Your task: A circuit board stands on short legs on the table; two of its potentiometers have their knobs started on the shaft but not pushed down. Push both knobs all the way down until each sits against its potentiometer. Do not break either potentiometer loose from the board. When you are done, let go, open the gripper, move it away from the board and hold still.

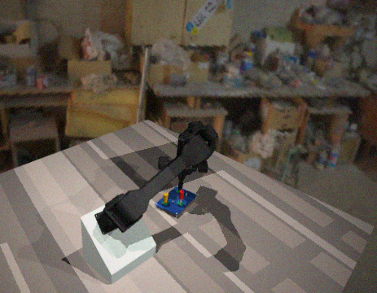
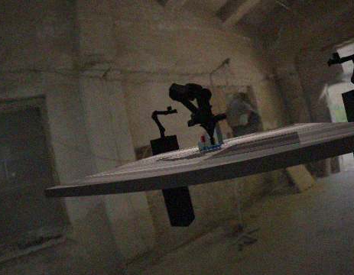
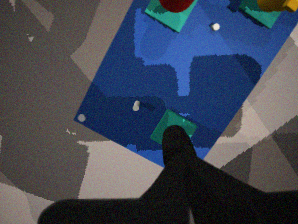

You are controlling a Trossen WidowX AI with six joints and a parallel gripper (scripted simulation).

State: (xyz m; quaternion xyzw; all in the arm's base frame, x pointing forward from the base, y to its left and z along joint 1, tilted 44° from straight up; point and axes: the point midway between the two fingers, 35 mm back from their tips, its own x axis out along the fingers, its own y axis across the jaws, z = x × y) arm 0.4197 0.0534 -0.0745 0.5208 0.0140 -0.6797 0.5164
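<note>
The black knob is 20 mm below my gripper tip. Also, from my gripper tip: yellow knob: 100 mm behind, 20 mm to the right, 20 mm below.
</note>
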